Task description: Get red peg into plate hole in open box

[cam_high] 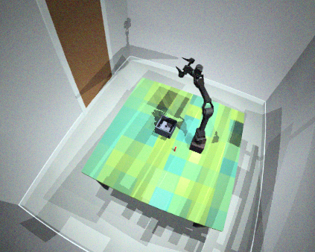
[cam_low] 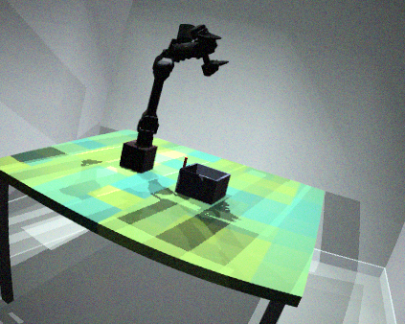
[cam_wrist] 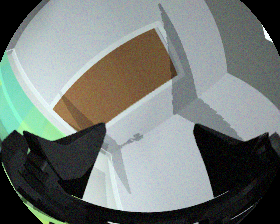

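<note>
The red peg lies 210 mm behind my gripper tip, 480 mm to the left of it and 540 mm below it. The rest, counted from my gripper tip: dark box: 50 mm behind, 300 mm to the left, 560 mm below.
</note>
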